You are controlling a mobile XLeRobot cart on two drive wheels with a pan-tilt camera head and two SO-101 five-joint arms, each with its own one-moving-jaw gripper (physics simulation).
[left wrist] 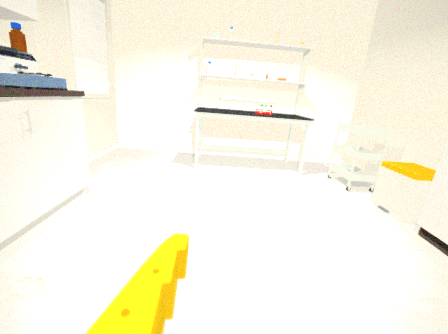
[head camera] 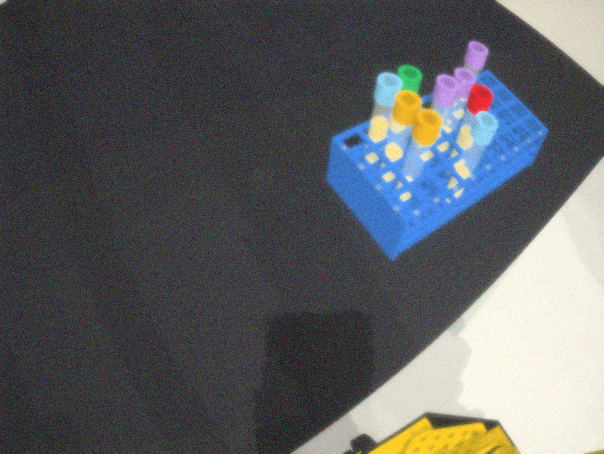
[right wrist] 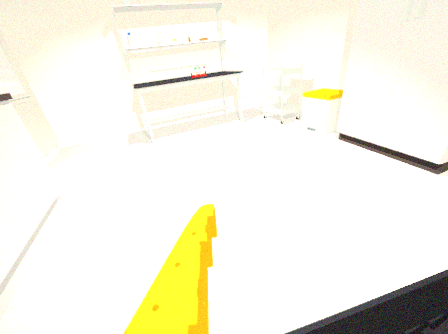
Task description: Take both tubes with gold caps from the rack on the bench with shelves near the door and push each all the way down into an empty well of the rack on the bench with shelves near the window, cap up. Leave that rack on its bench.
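Places are measured from the left arm's base along level axes (x ahead, y left, z up), in metres.
Pixels of known places: left hand, tool point: (left wrist: 187, 250); right hand, tool point: (right wrist: 215, 215).
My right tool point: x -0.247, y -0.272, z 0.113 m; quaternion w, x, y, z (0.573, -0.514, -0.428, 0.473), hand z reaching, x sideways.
Ahead of a thing's pixels: the offset from my right tool point to its top centre. "*": to the spot under its first point. Level surfaces: height alone.
A blue rack @(* dx +0.484, dy -0.091, dz -0.105 m) (head camera: 362, 205) stands on a black bench top @(dz -0.126 m) (head camera: 175, 200) in the head camera. Two gold-capped tubes @(dx +0.496, dy -0.125, dz -0.007 m) (head camera: 407, 109) @(dx +0.474, dy -0.126, dz -0.007 m) (head camera: 427, 128) stand cap up side by side in its near-left part. Light blue, green, purple and red caps stand around them. A small red rack (left wrist: 264, 112) (right wrist: 198, 75) with coloured caps stands on a far shelved bench (left wrist: 250, 116) (right wrist: 187, 81); its wells are too small to make out. My left gripper (left wrist: 184, 242) is fully open, one notched jaw showing over the floor. My right gripper (right wrist: 211, 211) is also fully open and empty, away from the racks.
Part of the right arm (head camera: 445, 437) shows at the bottom of the head camera, beside the bench edge. A white cart (left wrist: 355, 150) (right wrist: 282, 95) and a yellow-lidded bin (left wrist: 400, 192) (right wrist: 320, 112) stand right of the far bench. A white cabinet (left wrist: 45, 150) stands at the left.
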